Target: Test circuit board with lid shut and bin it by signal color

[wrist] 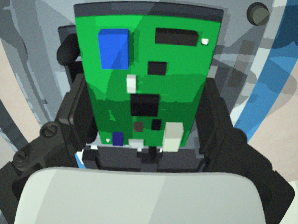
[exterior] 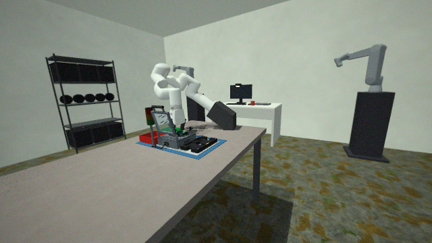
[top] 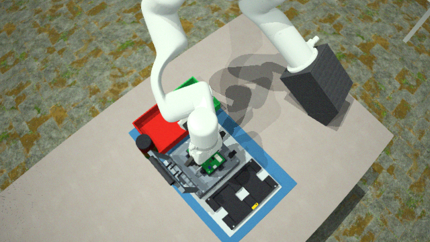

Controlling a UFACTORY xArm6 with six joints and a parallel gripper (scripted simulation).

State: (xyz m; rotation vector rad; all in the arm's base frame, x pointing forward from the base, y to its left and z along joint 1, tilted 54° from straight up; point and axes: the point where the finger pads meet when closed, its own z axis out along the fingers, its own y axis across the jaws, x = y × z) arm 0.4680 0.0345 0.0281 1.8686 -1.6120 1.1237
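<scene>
My hand is right at the green circuit board. Also, from my hand: red bin 200 mm to the right, 70 mm below, 40 mm ahead; then black latch hook 60 mm to the left, 60 mm behind, 10 mm above; then tester lid 120 mm ahead, 100 mm above.
</scene>
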